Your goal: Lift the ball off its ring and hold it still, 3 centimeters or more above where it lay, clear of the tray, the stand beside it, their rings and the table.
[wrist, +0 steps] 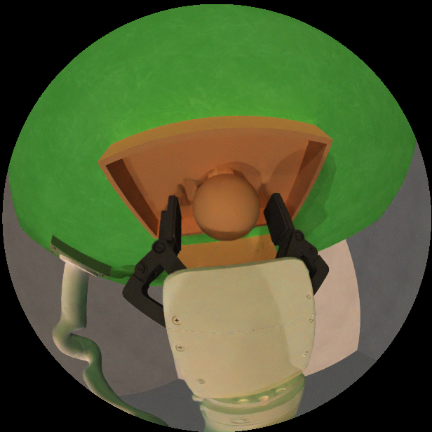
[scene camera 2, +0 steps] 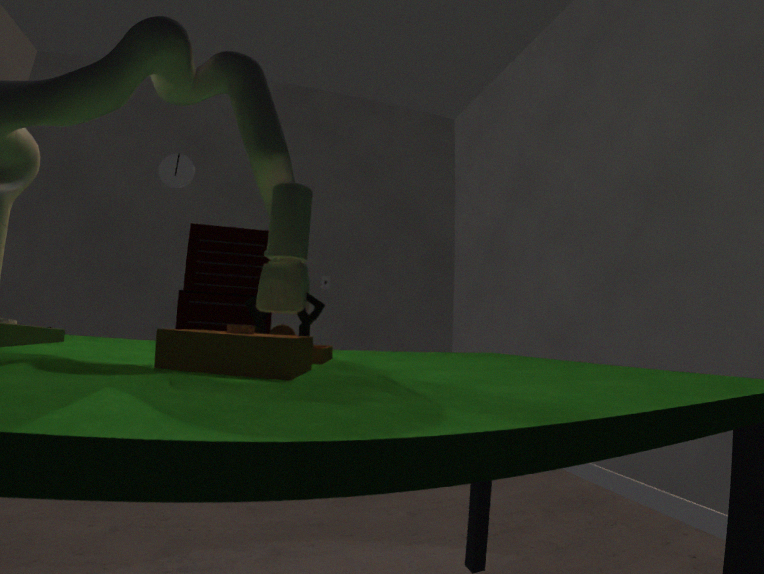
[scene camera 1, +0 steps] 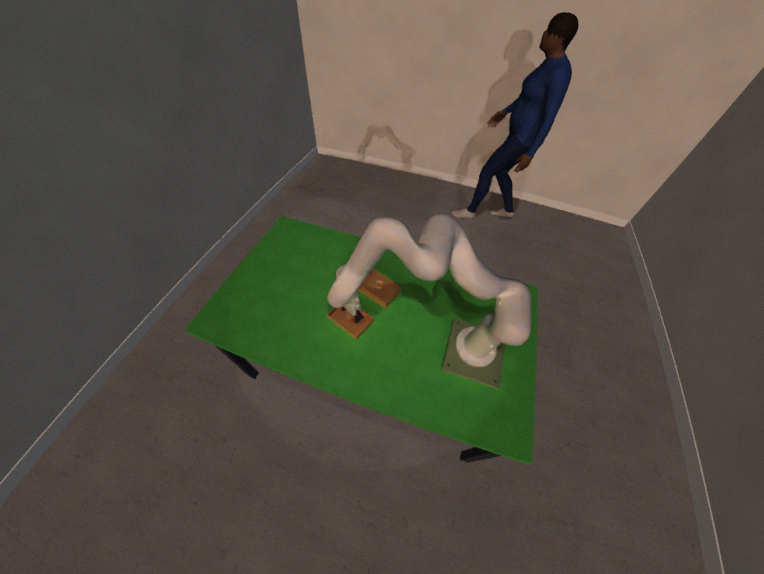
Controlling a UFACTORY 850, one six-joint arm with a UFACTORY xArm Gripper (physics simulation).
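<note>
The orange-brown ball (wrist: 226,206) (scene camera 2: 282,329) sits in the shallow orange tray (wrist: 220,123) (scene camera 1: 341,326) (scene camera 2: 322,354). Part of its ring (wrist: 220,173) shows behind it in the wrist view. My gripper (wrist: 225,202) (scene camera 1: 352,313) (scene camera 2: 283,327) is open and low over the tray, with one finger on each side of the ball and a gap on both sides. The fingers hold nothing. In scene camera 1 the gripper hides the ball. In scene camera 2 the stand hides the ball's lower part.
The orange block stand (scene camera 1: 389,292) (scene camera 2: 228,354) (wrist: 227,251) is beside the tray, with an empty ring (scene camera 2: 240,328) on top. The arm's base plate (scene camera 1: 472,375) is bolted near the other end of the green table (scene camera 1: 259,271). A person (scene camera 1: 531,111) stands behind the table.
</note>
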